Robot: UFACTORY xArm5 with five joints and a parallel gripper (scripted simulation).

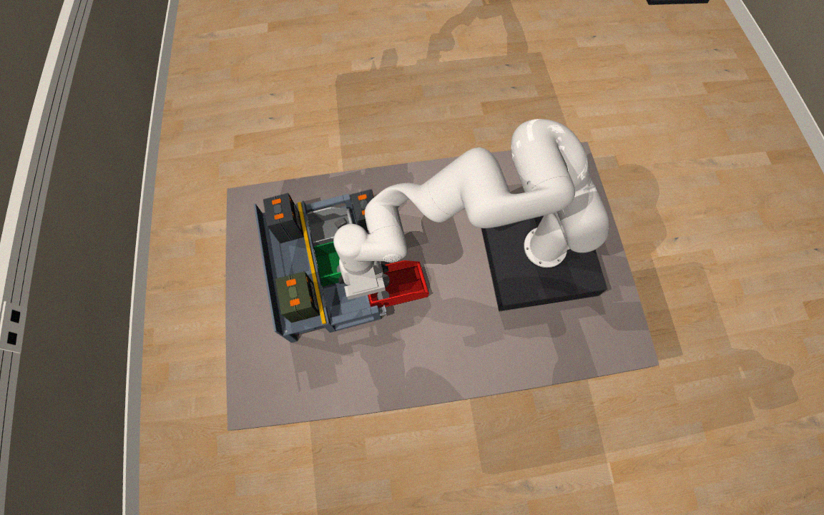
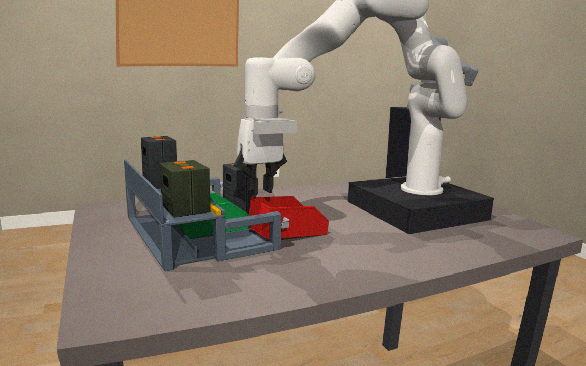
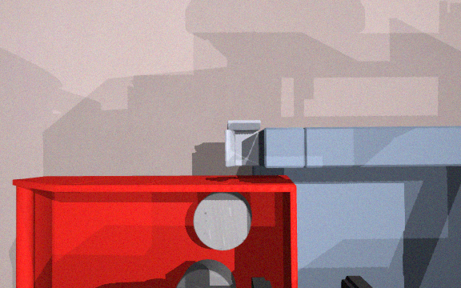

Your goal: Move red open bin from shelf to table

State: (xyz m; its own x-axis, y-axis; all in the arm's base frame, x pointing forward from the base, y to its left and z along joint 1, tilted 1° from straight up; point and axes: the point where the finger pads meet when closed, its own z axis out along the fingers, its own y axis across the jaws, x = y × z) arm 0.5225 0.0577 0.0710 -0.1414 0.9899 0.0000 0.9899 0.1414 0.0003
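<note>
Now: the grey disc 11 cm below my hand, 4 cm behind it and 2 cm to the left of it. Also, from my hand: red open bin: 9 cm below, 8 cm behind, 1 cm to the right; green bin: 10 cm to the right, 10 cm ahead, 9 cm below; grey shelf: 13 cm ahead, 9 cm to the right, 7 cm below.
</note>
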